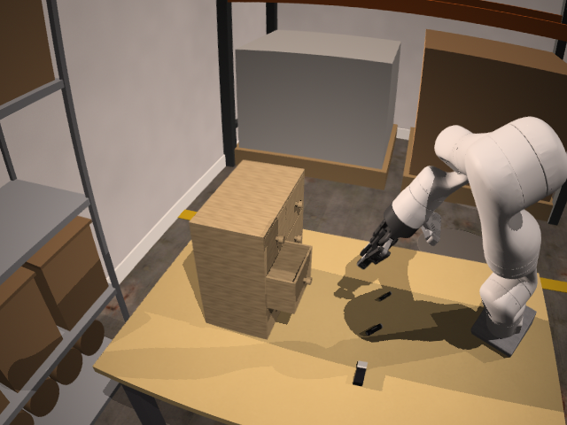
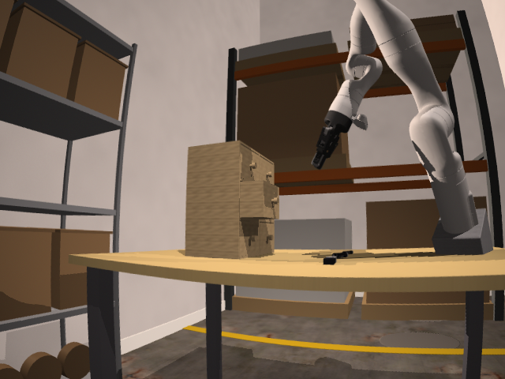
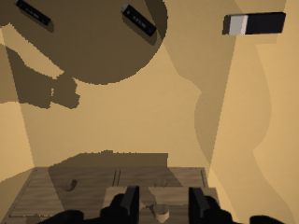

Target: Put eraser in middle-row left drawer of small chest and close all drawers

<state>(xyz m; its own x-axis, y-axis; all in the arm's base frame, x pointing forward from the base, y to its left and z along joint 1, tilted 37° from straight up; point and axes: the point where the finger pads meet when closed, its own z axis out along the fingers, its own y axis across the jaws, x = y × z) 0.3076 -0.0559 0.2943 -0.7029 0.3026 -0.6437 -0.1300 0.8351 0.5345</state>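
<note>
Right now the eraser is 6 cm behind my hand, 11 cm to the left of it and 26 cm below it.
</note>
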